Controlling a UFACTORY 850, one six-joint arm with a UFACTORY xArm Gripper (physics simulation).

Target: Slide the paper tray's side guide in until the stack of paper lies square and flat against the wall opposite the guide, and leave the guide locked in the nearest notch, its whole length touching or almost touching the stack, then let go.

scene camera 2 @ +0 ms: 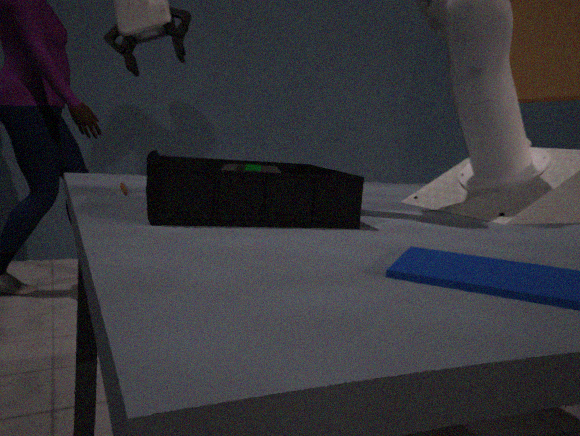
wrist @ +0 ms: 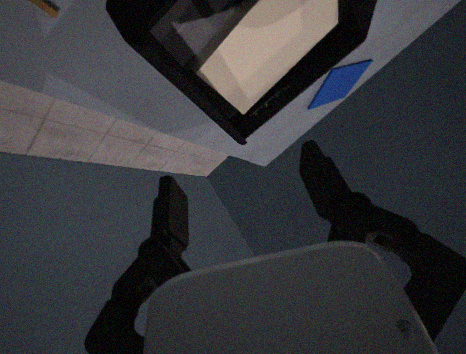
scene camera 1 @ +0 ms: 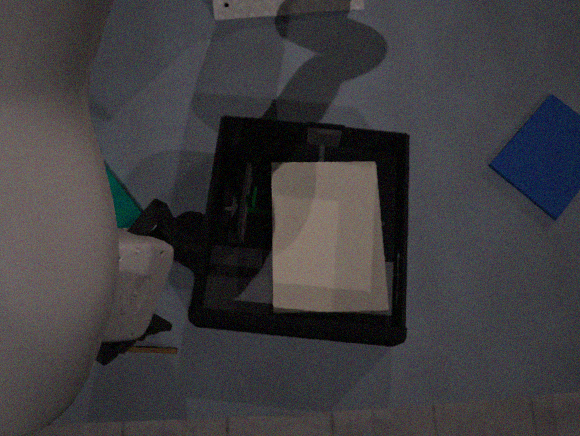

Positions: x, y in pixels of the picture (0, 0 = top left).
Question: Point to a white paper stack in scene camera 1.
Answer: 327, 245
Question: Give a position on a green block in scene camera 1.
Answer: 126, 211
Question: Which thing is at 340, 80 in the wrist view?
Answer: A blue flat block.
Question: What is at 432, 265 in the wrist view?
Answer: My gripper.
